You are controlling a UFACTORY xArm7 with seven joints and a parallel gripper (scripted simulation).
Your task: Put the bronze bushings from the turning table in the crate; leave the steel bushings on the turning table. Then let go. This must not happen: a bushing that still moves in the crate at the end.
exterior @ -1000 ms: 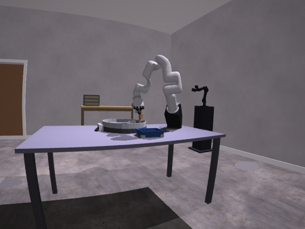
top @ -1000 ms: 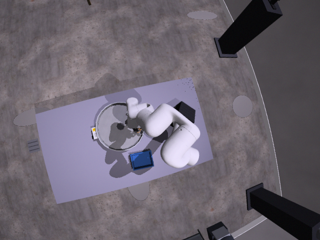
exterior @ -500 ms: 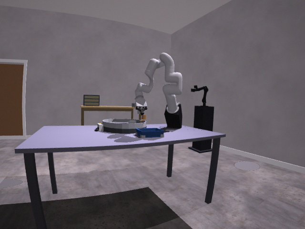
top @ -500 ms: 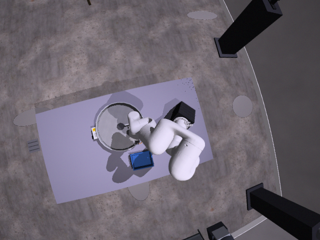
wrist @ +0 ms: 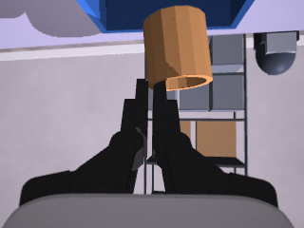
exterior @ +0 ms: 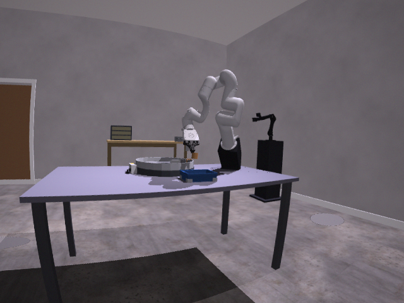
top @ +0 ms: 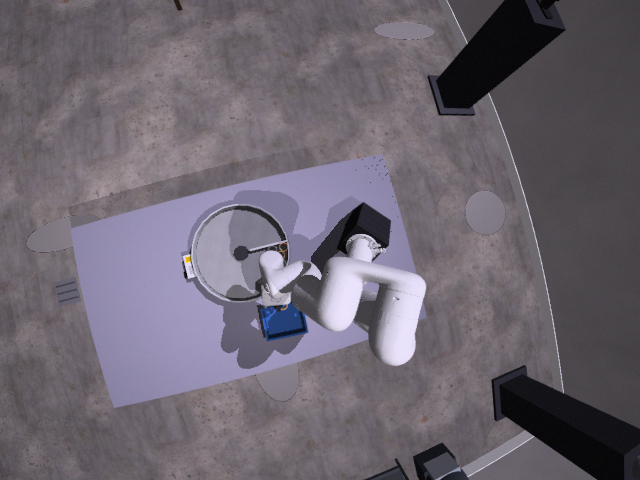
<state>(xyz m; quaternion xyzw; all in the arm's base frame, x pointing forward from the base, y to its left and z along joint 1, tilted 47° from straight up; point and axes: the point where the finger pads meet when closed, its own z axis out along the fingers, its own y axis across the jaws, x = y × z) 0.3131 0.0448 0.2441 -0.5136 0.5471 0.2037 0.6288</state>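
The blue crate is 10 mm behind my hand, 100 mm to the left of it and 150 mm below it. Round my hand: round grey turning table (130 mm ahead, 230 mm to the right, 120 mm below).
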